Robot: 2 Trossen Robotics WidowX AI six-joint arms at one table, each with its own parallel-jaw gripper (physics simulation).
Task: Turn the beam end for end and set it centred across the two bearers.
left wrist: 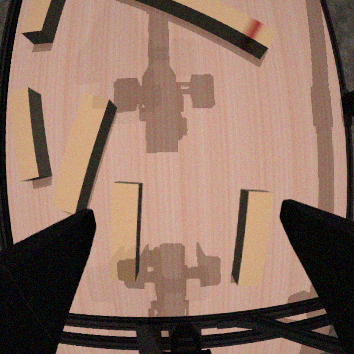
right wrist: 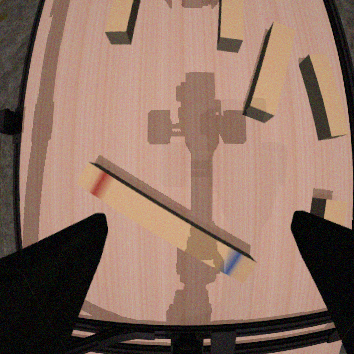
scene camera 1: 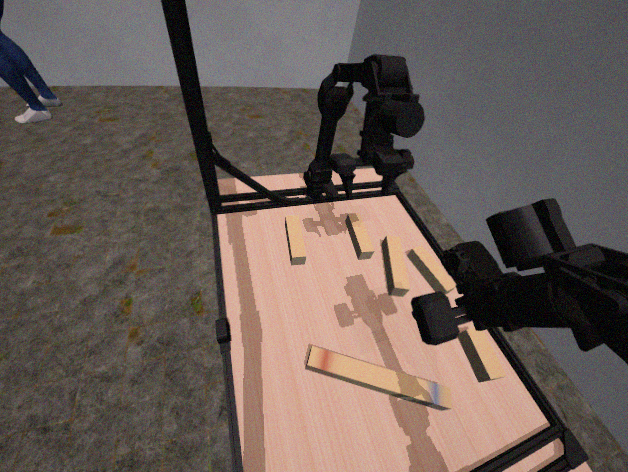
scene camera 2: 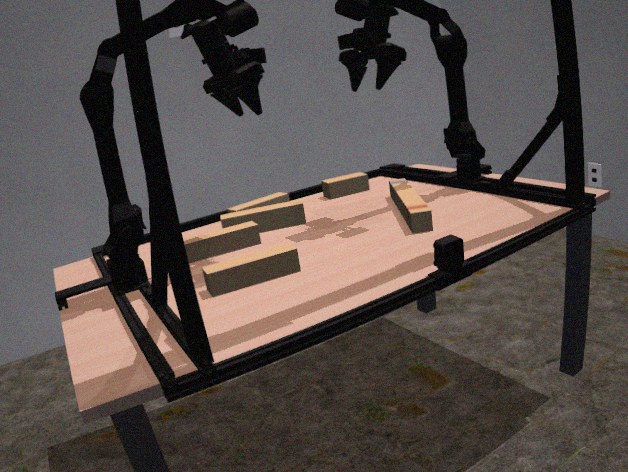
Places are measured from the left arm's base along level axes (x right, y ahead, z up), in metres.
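Pixels of known places: left gripper, fingertip midpoint: (left wrist: 188, 214) (scene camera 1: 366, 197) (scene camera 2: 250, 115); right gripper, fingertip midpoint: (right wrist: 201, 222) (scene camera 2: 365, 90); left arm's base at its link origin: (left wrist: 184, 335) (scene camera 1: 313, 193) (scene camera 2: 130, 286); right arm's base at its link origin: (right wrist: 186, 345) (scene camera 2: 469, 179).
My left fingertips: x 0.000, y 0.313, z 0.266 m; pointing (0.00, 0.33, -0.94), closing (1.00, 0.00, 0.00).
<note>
Ahead of a thing's pixels: the offset from my left fingertips to its top centre. "spot": to the spot under its first point.
The long pale beam @[dz -0.241, dx +0.037, dy +0.341 m] (scene camera 1: 368, 374) (scene camera 2: 409, 198) (left wrist: 225, 17) (right wrist: 160, 222) lies slantwise flat on the table. In scene camera 1 its red band is at its left end, its blue band at its right end. Two roughly parallel blocks, seemingly the bearers, stand apart beyond it: one @[dz -0.241, dx +0.127, dy -0.105 m] (scene camera 1: 294, 238) (scene camera 2: 251, 268) (left wrist: 256, 235) (right wrist: 122, 15) and the other @[dz -0.241, dx -0.095, dy -0.081 m] (scene camera 1: 359, 236) (scene camera 2: 223, 241) (left wrist: 125, 225) (right wrist: 231, 20). My left gripper (scene camera 2: 250, 112) (left wrist: 188, 214) is open and empty, high above the bearers. My right gripper (scene camera 2: 367, 89) (right wrist: 201, 222) is open and empty, high above the beam.
Three other pale blocks lie along one side: a long one @[dz -0.235, dx -0.163, dy +0.056 m] (scene camera 1: 393, 261) (scene camera 2: 274, 215) (left wrist: 82, 150) (right wrist: 272, 65), a thinner one @[dz -0.241, dx -0.279, dy +0.101 m] (scene camera 1: 431, 268) (left wrist: 25, 135) (right wrist: 325, 95) beside it, and one @[dz -0.238, dx -0.268, dy +0.368 m] (scene camera 1: 479, 352) (scene camera 2: 345, 186) nearer the beam. A black frame edges the table; a small black box @[spot: dz -0.230, dx +0.368, dy +0.149 m] (scene camera 1: 222, 329) (scene camera 2: 448, 253) sits on it.
</note>
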